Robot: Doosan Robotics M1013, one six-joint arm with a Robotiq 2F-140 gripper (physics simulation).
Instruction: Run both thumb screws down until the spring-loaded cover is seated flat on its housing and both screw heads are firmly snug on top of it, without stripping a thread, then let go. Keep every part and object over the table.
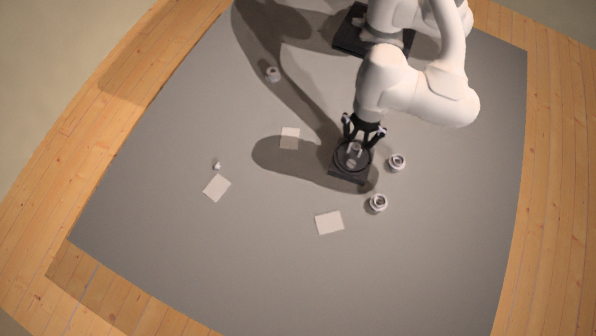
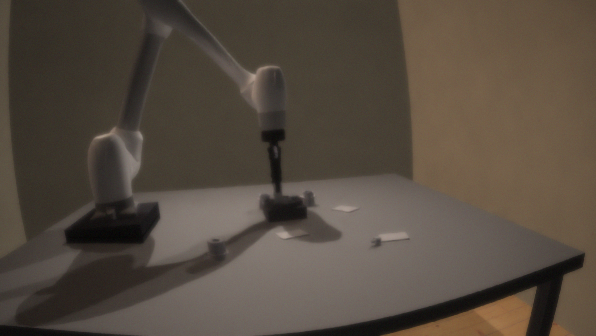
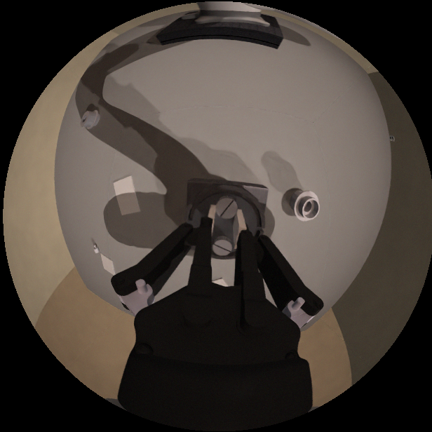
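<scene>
The square black housing stands on the table with the round dark cover in its ring. Two slotted grey screw heads show on the cover: the far screw, nearer the arm's base, and the near screw. My gripper points down over the housing and is shut on the far screw, one pale pad on each side of its head. The near screw stands free of the fingers. The cover's height and the threads cannot be made out.
Two round flanged parts stand close beside the housing; a third stands farther off. A small pale part and several flat pale squares lie on the table.
</scene>
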